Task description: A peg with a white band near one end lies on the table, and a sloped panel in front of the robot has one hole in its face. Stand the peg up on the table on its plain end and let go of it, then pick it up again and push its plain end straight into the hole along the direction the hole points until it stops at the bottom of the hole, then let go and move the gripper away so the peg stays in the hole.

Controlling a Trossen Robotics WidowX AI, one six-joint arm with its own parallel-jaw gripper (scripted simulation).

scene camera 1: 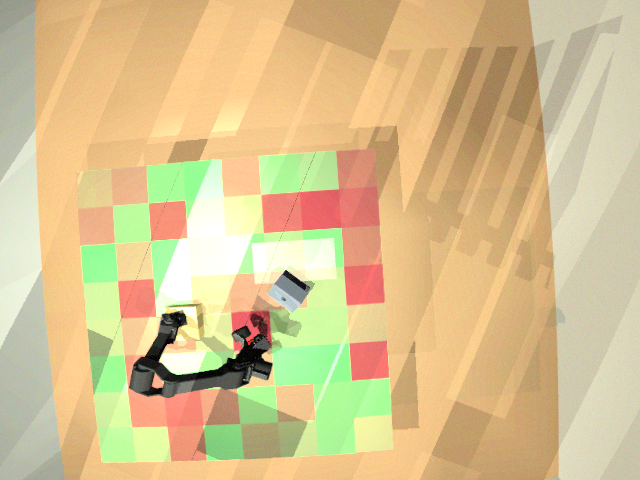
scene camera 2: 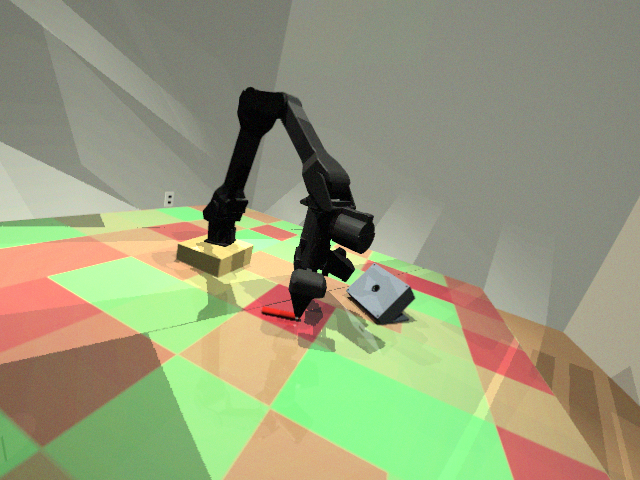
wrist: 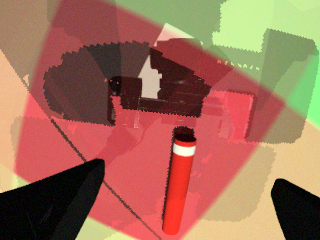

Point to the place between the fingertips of my gripper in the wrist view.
At 191,179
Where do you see a grey sloped panel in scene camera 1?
294,295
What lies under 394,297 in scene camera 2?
A grey sloped panel.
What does my gripper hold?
Nothing.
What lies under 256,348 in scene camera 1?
My gripper.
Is my gripper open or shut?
Open.
